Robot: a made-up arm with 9 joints. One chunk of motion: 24 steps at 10 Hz.
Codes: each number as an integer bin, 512 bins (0 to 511) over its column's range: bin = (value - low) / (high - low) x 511, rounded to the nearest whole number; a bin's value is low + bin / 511 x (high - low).
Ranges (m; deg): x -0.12..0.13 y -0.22..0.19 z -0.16..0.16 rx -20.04..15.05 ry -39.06..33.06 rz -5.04..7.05
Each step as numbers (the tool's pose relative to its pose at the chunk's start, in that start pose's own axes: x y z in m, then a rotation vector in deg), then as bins.
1 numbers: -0.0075 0.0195 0.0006 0.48 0.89 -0.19
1 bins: 230 298 256 299 283 205
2 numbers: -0.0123 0.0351 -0.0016 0.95 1.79 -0.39
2 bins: 220 318 253 306 289 197
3 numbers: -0.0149 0.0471 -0.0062 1.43 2.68 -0.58
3 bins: 215 333 246 313 296 189
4 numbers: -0.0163 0.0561 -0.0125 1.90 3.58 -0.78
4 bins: 212 344 236 320 302 180
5 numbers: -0.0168 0.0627 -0.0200 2.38 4.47 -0.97
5 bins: 211 352 224 326 308 172
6 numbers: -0.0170 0.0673 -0.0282 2.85 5.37 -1.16
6 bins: 211 358 210 333 315 164
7 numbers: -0.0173 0.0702 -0.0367 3.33 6.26 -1.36
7 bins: 210 362 197 340 321 156
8 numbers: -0.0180 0.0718 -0.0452 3.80 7.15 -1.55
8 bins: 208 364 183 347 327 148
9 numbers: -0.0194 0.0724 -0.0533 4.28 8.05 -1.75
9 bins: 206 364 170 354 334 139
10 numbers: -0.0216 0.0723 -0.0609 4.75 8.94 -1.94
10 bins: 201 364 158 361 340 131
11 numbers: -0.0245 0.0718 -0.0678 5.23 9.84 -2.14
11 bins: 195 364 147 368 346 123
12 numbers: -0.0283 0.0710 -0.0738 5.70 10.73 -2.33
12 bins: 187 363 138 375 353 115
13 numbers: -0.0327 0.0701 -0.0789 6.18 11.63 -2.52
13 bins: 178 362 130 382 359 107
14 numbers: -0.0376 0.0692 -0.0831 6.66 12.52 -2.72
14 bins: 168 360 123 389 365 98
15 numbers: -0.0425 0.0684 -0.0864 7.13 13.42 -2.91
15 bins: 158 359 118 396 372 90
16 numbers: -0.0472 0.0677 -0.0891 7.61 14.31 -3.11
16 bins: 149 359 113 403 378 82
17 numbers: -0.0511 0.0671 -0.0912 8.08 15.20 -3.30
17 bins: 141 358 110 409 384 74
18 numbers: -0.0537 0.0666 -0.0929 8.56 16.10 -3.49
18 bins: 136 357 107 416 391 66
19 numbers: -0.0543 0.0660 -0.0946 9.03 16.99 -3.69
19 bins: 134 356 104 423 397 57
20 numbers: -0.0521 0.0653 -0.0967 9.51 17.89 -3.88
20 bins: 139 356 101 430 404 49
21 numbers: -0.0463 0.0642 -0.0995 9.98 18.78 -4.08
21 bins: 151 354 97 437 410 41
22 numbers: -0.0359 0.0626 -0.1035 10.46 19.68 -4.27
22 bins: 172 352 90 444 416 33
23 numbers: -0.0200 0.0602 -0.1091 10.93 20.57 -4.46
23 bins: 204 349 81 451 423 25
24 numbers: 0.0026 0.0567 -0.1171 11.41 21.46 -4.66
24 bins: 251 345 69 458 429 16
